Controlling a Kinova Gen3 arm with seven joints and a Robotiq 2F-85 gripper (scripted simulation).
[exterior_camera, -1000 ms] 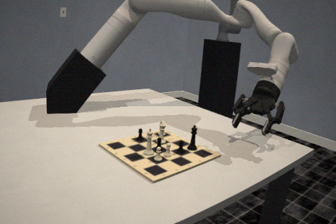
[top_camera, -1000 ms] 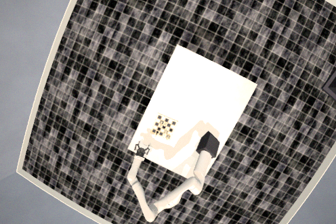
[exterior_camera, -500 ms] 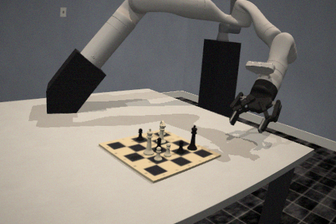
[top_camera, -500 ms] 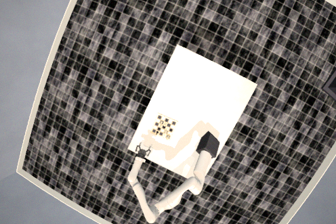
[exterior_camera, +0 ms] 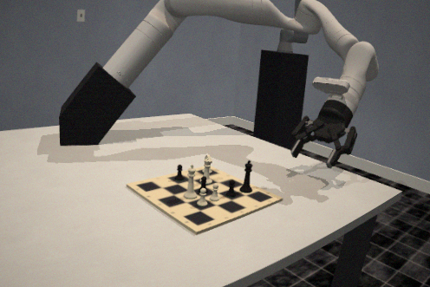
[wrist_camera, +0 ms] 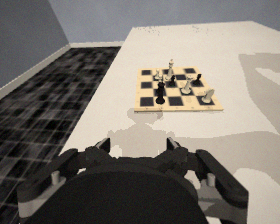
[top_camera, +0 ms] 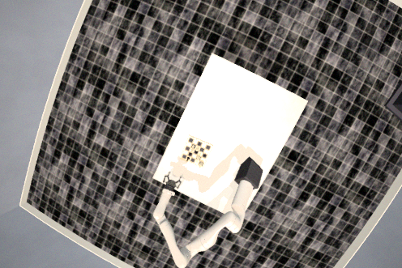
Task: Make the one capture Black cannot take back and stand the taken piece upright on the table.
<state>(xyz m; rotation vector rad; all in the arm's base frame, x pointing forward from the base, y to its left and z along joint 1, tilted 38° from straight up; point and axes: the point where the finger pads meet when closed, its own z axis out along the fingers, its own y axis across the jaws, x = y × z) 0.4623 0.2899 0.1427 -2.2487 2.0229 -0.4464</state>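
My gripper is now 270 mm to the left of the tall white piece, 20 mm past it and 20 mm above it. Also, from my hand: tall black piece 160 mm to the right, 20 mm below, 10 mm behind; board 240 mm to the right, 60 mm below, 30 mm behind.
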